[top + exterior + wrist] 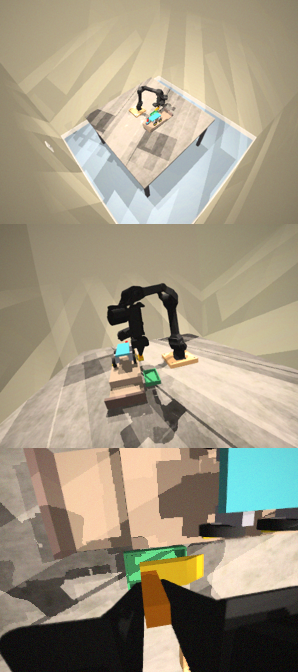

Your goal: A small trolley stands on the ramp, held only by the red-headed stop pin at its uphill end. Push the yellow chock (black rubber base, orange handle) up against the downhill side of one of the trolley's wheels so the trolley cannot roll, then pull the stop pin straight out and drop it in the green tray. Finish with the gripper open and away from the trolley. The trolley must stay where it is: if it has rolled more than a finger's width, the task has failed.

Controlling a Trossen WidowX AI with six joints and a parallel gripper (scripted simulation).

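Now: the red-headed stop pin 25 cm to the right of my gripper tip, 10 cm ahead of it and 3 cm below it. From my gripper tip the other things lie so: yellow chock: 2 cm to the right, 1 cm below; trolley: 14 cm to the right, 11 cm ahead, 4 cm below; green tray: 16 cm below, 4 cm to the right, 3 cm behind.
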